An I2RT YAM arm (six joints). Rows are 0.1 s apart.
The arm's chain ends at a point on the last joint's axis. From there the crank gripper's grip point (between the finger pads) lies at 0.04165 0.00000 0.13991 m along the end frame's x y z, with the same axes.
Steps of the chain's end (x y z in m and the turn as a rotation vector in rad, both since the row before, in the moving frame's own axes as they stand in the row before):
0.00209 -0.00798 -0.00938 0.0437 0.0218 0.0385
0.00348 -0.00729 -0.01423 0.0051 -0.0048 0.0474
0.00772 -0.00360 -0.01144 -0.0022 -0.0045 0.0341
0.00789 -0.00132 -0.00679 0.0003 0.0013 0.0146
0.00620 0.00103 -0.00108 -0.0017 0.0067 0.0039
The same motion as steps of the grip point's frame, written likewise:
0.00521 -0.01241 -0.01042 0.0437 0.0218 0.0385
0.00278 -0.00605 -0.01403 0.0051 -0.0048 0.0474
0.00706 -0.00188 -0.01126 -0.0022 -0.0045 0.0341
0.00807 -0.00075 -0.00684 0.0003 0.0013 0.0146
0.00714 0.00143 -0.00136 -0.0017 0.0067 0.0039

